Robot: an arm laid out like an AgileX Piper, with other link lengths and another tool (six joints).
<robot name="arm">
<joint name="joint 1" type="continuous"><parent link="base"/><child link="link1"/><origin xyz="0 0 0.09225"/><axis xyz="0 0 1"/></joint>
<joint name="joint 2" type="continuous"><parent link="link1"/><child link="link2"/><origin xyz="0 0 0"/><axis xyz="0 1 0"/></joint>
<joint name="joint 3" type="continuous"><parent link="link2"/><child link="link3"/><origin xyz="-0.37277 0 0.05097"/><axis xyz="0 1 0"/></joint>
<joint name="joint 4" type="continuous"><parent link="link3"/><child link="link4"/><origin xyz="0.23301 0 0.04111"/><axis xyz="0.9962 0 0.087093"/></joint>
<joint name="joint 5" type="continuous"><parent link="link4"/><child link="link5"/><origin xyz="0 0 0"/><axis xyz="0 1 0"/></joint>
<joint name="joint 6" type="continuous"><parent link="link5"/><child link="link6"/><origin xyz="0.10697 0 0.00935"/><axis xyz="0.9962 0 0.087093"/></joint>
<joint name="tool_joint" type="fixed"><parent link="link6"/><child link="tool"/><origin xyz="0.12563 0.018 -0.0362" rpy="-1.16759 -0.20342 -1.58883"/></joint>
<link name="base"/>
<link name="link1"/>
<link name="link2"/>
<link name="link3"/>
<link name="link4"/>
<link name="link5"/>
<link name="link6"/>
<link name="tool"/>
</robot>
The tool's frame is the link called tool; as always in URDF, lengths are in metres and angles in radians. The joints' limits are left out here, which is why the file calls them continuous.
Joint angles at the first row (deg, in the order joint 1, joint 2, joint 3, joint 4, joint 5, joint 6):
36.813 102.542 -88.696 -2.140 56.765 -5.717
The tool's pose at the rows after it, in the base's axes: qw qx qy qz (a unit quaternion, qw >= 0); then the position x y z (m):
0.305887, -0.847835, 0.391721, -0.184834, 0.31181, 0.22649, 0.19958
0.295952, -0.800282, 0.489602, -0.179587, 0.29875, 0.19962, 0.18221
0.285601, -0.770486, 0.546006, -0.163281, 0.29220, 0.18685, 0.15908
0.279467, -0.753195, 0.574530, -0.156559, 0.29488, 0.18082, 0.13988
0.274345, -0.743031, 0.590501, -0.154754, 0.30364, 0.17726, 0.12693
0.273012, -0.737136, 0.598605, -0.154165, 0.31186, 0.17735, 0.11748
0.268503, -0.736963, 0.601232, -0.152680, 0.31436, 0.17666, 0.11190
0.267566, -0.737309, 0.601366, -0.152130, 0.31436, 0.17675, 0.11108
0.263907, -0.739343, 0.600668, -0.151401, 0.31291, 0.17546, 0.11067
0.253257, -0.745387, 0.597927, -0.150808, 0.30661, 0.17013, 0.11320
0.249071, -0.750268, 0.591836, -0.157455, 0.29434, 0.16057, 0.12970
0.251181, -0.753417, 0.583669, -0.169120, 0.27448, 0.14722, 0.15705
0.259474, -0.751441, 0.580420, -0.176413, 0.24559, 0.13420, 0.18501
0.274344, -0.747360, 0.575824, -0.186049, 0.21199, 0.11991, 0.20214
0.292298, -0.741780, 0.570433, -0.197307, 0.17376, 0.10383, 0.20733
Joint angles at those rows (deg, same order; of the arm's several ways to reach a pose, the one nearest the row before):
33.767 97.279 -80.591 -2.263 54.338 6.717
29.679 94.076 -71.826 -1.105 50.259 14.809
26.542 93.911 -65.730 1.590 46.295 17.417
24.597 95.169 -62.396 3.084 42.687 18.243
23.153 97.052 -61.631 3.751 40.661 18.463
22.468 98.745 -61.541 4.193 39.040 18.552
22.225 99.678 -61.542 4.193 38.668 18.553
22.238 99.810 -61.542 4.193 38.667 18.554
22.237 99.810 -61.541 3.952 39.096 18.552
22.238 99.150 -61.540 2.991 40.912 18.693
22.238 95.976 -61.541 1.506 44.137 18.989
22.238 90.546 -61.541 0.000 48.664 19.103
22.237 83.876 -60.804 -0.309 53.293 19.102
22.238 76.504 -57.722 -0.419 55.444 18.974
22.236 68.274 -52.473 -0.507 55.844 18.857

